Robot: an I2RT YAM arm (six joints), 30 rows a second.
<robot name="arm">
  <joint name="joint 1" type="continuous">
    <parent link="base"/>
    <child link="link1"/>
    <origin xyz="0 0 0.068" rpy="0 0 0"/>
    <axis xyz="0 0 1"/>
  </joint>
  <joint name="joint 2" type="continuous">
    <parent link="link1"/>
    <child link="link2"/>
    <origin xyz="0.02 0.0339 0.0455" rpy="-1.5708 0 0"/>
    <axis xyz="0 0 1"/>
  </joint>
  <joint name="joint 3" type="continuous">
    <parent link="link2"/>
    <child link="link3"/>
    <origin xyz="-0.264 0 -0.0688" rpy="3.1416 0 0"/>
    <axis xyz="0 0 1"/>
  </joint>
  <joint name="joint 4" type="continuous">
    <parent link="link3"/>
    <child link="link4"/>
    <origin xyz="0.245 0.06 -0.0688" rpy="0 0 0"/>
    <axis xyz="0 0 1"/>
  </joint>
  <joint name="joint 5" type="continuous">
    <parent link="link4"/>
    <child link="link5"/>
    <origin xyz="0.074 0.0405 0.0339" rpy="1.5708 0 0"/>
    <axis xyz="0 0 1"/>
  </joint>
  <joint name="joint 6" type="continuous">
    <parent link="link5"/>
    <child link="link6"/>
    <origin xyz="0.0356 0 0.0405" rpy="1.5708 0 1.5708"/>
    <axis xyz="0 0 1"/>
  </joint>
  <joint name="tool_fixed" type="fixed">
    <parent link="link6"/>
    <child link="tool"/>
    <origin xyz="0 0 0" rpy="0 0 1.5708"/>
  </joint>
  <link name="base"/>
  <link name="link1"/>
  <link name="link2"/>
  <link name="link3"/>
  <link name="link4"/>
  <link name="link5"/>
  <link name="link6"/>
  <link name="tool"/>
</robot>
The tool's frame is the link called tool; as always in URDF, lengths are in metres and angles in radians. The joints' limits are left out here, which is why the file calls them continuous.
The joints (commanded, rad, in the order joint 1, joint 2, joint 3, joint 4, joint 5, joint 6), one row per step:
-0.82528 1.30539 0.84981 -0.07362 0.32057 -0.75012
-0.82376 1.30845 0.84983 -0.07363 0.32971 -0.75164
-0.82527 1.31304 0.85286 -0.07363 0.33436 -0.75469
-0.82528 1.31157 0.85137 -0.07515 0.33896 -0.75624
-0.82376 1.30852 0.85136 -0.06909 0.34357 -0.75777
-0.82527 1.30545 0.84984 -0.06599 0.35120 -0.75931
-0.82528 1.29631 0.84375 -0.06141 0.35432 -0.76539
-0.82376 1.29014 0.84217 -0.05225 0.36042 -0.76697
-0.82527 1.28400 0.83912 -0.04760 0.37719 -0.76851
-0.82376 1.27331 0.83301 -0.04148 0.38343 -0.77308
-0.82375 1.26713 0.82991 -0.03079 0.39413 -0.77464
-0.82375 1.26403 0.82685 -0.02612 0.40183 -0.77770
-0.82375 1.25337 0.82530 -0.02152 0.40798 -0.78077
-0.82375 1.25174 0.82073 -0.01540 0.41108 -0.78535
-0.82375 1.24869 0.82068 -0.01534 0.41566 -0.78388
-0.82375 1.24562 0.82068 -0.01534 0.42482 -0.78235
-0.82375 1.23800 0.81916 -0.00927 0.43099 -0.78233
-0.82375 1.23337 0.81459 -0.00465 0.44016 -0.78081
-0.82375 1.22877 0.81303 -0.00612 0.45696 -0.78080
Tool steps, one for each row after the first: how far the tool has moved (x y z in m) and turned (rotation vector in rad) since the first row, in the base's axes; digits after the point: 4 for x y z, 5 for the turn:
0.0004 -0.0002 -0.0008 -0.00139 0.00671 -0.00563
0.0006 -0.0013 -0.0010 -0.00280 0.01200 -0.00968
0.0001 -0.0010 -0.0012 -0.00374 0.01604 -0.01291
0.0002 -0.0007 0.0002 -0.01244 0.01278 -0.01471
-0.0007 -0.0008 0.0009 -0.01887 0.01370 -0.02214
-0.0020 0.0005 0.0017 -0.02736 0.01463 -0.02208
-0.0022 0.0011 0.0037 -0.03985 0.00870 -0.02535
-0.0038 0.0013 0.0049 -0.05136 0.01078 -0.04093
-0.0050 0.0029 0.0062 -0.06246 0.00939 -0.04304
-0.0058 0.0033 0.0079 -0.07619 0.00495 -0.05209
-0.0064 0.0036 0.0082 -0.08288 0.00698 -0.05764
-0.0077 0.0047 0.0109 -0.09546 0.00215 -0.06216
-0.0081 0.0050 0.0104 -0.10003 0.00489 -0.06300
-0.0086 0.0053 0.0112 -0.10315 0.00311 -0.06782
-0.0092 0.0055 0.0120 -0.10763 0.00285 -0.07673
-0.0101 0.0062 0.0141 -0.11806 -0.00363 -0.08269
-0.0111 0.0068 0.0142 -0.12363 -0.00509 -0.09170
-0.0123 0.0073 0.0148 -0.12970 -0.00044 -0.10675

